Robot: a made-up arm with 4 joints.
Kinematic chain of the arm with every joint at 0, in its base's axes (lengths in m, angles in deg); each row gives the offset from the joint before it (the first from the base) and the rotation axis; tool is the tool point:
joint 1: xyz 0 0 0.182 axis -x
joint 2: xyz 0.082 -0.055 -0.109 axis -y
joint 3: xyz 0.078 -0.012 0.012 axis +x
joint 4: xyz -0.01 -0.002 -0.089 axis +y
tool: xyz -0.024 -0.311 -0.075
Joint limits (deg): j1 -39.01..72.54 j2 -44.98..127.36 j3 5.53..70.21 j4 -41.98..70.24
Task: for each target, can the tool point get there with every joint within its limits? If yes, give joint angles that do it. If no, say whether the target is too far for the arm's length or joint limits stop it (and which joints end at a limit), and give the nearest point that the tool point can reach.
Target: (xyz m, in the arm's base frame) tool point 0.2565 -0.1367 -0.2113
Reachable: yes | joints 4.25 23.71 55.91 1.67
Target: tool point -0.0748 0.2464 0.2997
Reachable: no: joint limits stop it (at a limit: joint 2, joint 3, joint 4) | nearest point 0.2889 0.1593 0.2581 | short by 0.376 m
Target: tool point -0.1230 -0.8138 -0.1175
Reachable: no: too far | nearest point -0.0126 -0.4424 0.0192 | short by 0.411 m
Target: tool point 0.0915 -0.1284 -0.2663
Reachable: yes | joints -28.38 -4.42 15.70 13.79
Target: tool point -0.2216 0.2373 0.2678
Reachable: no: joint limits stop it (at a limit: joint 1, joint 2, joint 3) | nearest point -0.1450 0.1888 -0.1145 | short by 0.393 m
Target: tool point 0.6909 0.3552 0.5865
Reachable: no: too far | nearest point 0.3328 0.0728 0.3687 | short by 0.505 m
